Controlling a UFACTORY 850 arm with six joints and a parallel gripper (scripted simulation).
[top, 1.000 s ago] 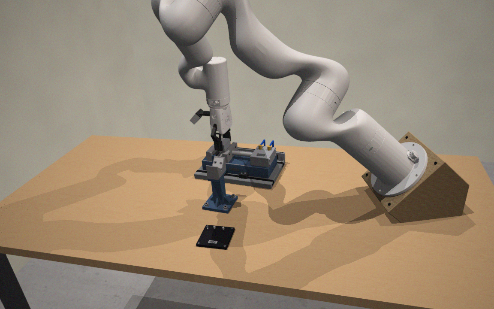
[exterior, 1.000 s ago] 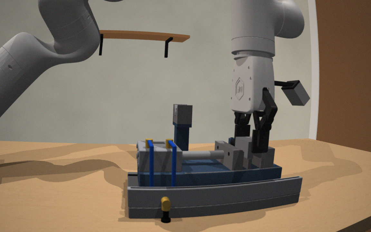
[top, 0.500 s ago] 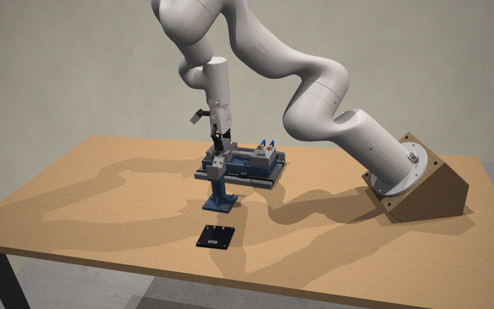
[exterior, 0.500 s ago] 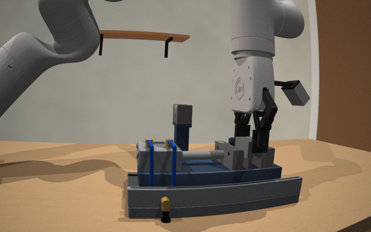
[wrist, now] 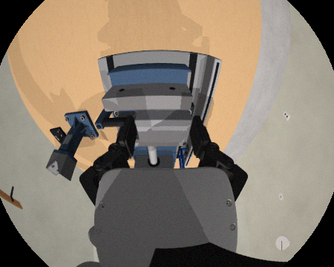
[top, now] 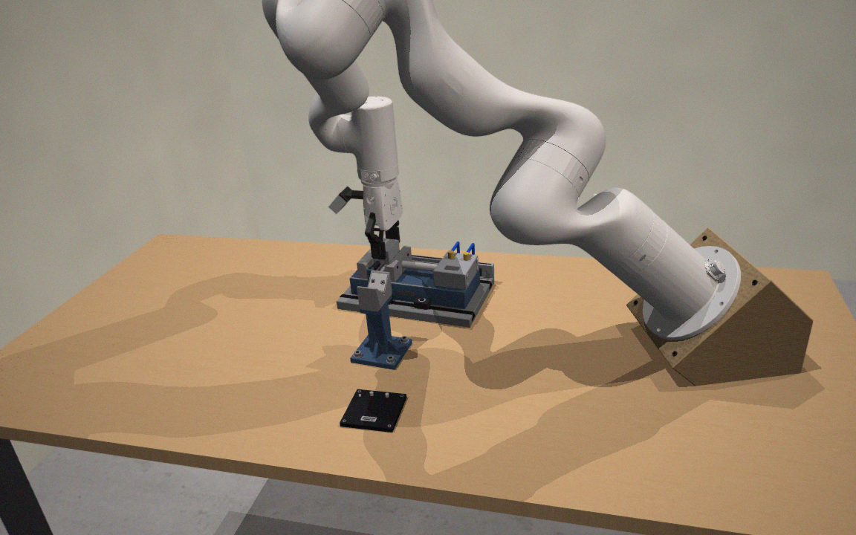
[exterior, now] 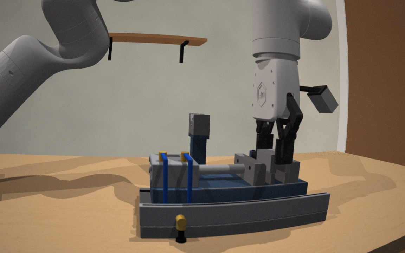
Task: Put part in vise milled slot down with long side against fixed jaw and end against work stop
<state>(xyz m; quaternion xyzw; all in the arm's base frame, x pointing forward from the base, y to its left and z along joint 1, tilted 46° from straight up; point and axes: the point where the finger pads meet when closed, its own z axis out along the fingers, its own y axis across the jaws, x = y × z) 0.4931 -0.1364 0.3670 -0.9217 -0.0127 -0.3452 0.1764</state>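
Now: the part 2 cm below my hand. The rest, counted from my hand: moving jaw 4 cm behind, 1 cm to the left, 3 cm below; work stop 1 cm behind, 7 cm to the left, 2 cm below; fixed jaw 2 cm ahead, 3 cm to the left, 3 cm below.
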